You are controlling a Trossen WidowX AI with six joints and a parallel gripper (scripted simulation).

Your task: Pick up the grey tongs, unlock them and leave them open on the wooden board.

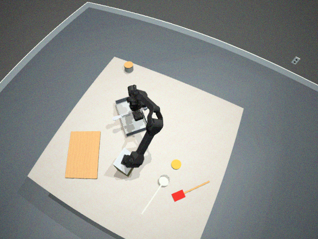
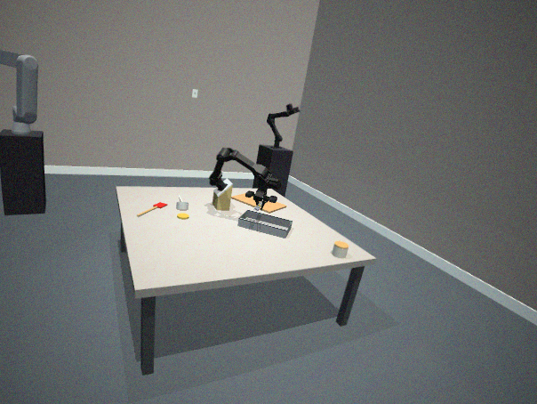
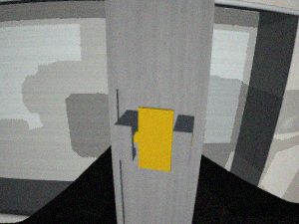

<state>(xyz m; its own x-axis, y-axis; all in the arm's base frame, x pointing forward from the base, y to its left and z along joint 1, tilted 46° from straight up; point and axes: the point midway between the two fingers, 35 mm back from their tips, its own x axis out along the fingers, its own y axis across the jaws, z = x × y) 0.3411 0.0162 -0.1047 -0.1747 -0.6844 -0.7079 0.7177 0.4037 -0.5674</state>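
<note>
The yellow lock piece is 2 cm ahead of my gripper tip, 2 cm to the right of it and 4 cm above it. From my gripper tip the other things lie so: roasting tin: 2 cm ahead, 5 cm to the left, 8 cm below; wooden board: 40 cm behind, 26 cm to the left, 10 cm below; yellow disc: 22 cm behind, 40 cm to the right, 10 cm below.
</note>
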